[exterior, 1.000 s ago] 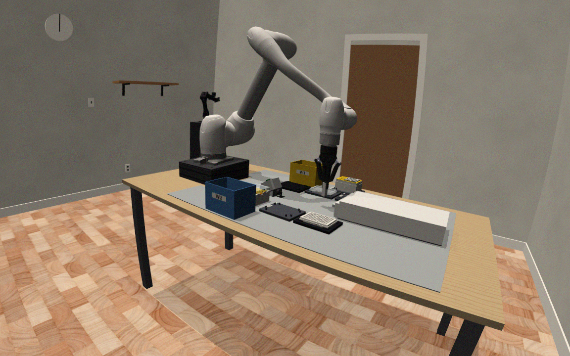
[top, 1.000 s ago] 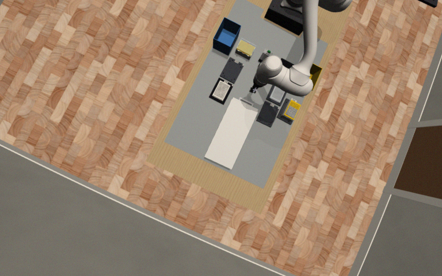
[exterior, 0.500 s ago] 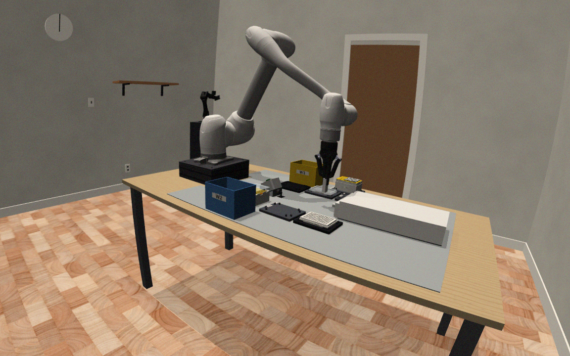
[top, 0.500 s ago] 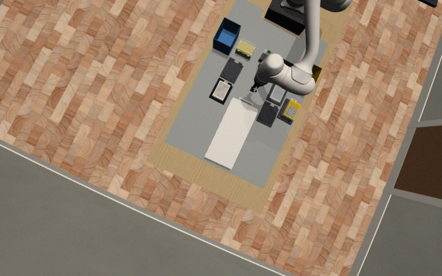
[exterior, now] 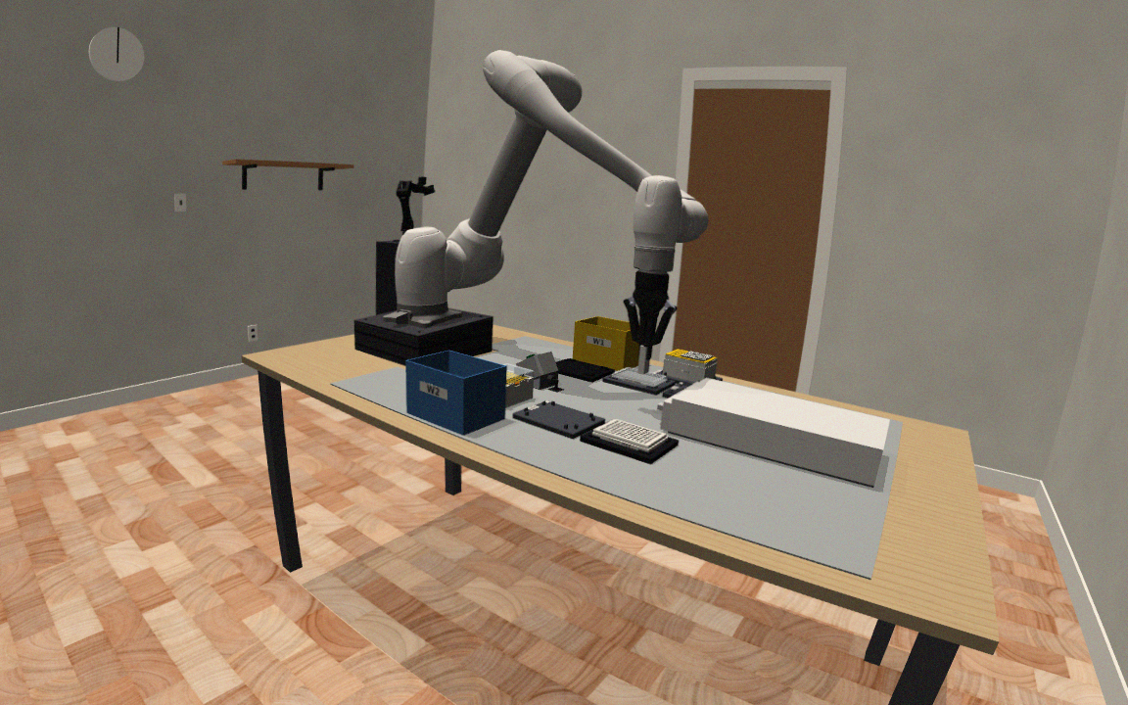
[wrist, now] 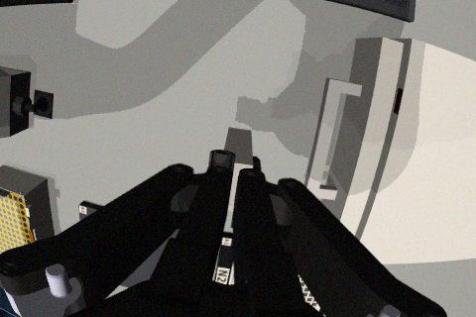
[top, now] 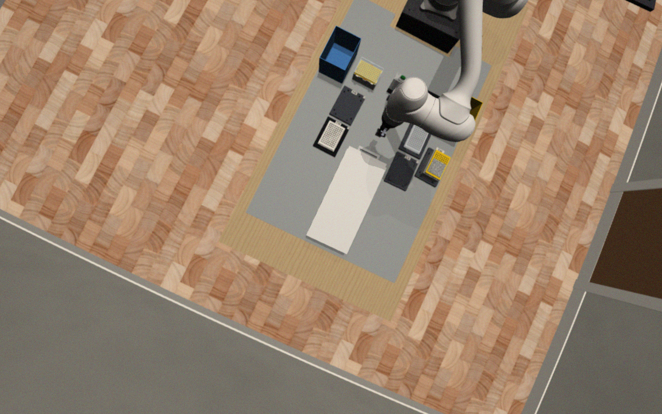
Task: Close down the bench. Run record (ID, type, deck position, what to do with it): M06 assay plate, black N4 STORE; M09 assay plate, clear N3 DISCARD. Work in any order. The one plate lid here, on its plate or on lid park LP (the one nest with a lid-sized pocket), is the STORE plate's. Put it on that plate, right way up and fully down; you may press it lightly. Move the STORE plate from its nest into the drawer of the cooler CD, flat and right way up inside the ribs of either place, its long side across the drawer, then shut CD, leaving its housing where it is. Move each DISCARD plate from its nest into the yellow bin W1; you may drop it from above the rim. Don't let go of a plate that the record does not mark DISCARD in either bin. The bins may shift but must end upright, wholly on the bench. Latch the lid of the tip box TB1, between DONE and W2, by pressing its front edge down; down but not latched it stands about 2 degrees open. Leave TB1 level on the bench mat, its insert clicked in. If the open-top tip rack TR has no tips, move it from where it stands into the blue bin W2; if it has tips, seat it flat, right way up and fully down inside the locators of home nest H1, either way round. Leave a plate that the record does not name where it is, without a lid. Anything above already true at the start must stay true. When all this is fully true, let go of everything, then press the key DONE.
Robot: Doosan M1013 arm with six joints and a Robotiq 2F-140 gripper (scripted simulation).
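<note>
My hand is 7 cm past the nest N3, 20 cm to the right of it and 12 cm above it. From my hand the other things lie so: grey plate lid: 18 cm ahead, 2 cm to the right, 10 cm below; then white plate: 5 cm ahead, 20 cm to the right, 10 cm below; then nest N1: 10 cm ahead, 18 cm to the left, 12 cm below.
</note>
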